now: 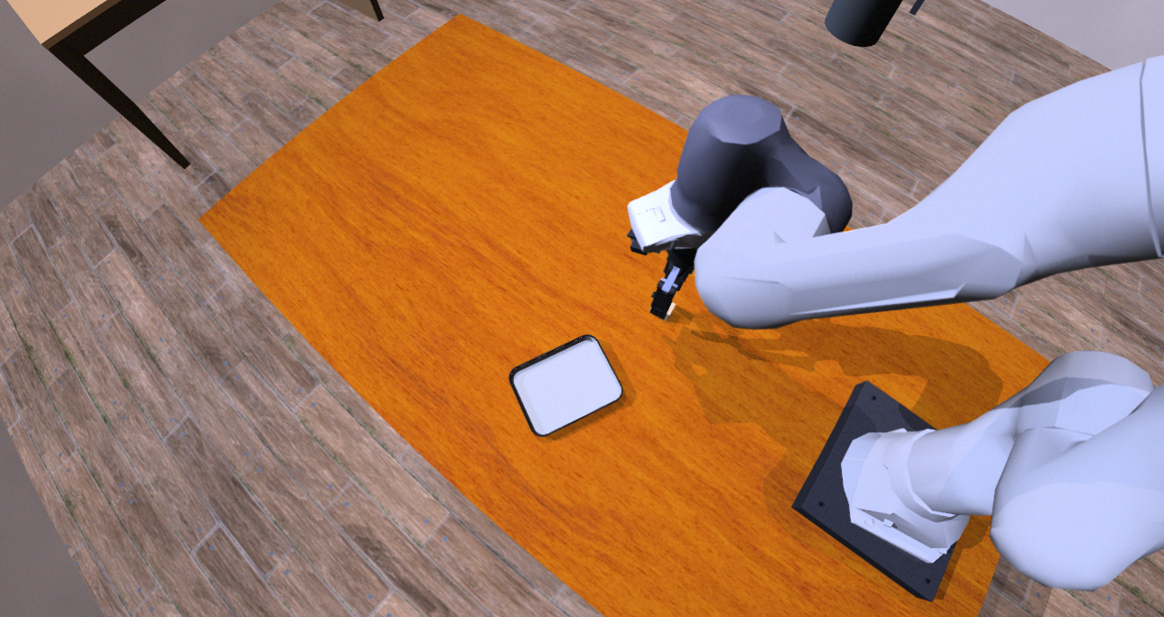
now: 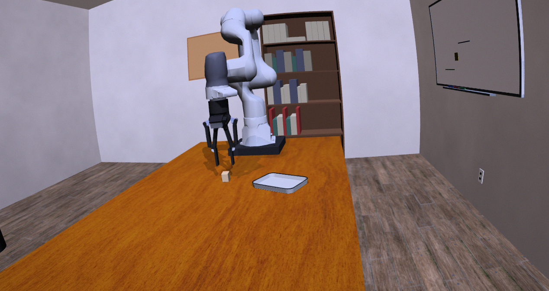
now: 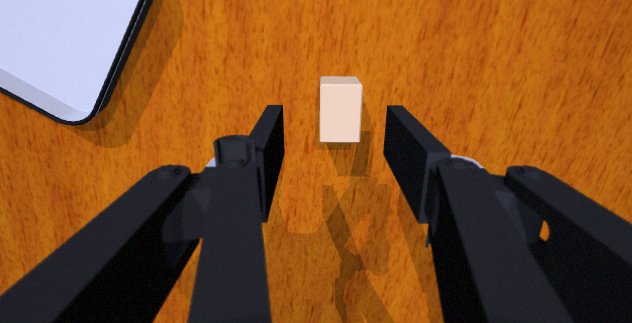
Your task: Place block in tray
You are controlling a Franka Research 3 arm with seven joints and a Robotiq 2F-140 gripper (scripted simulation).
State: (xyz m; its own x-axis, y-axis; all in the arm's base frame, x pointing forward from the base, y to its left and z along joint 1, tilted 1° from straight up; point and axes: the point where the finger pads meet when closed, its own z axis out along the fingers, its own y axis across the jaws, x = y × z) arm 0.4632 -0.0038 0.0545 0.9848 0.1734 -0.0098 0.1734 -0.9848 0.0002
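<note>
Now: hand 80 mm above the block. From my hand the other things lie so: white tray 210 mm to the left, 80 mm below, 40 mm ahead.
</note>
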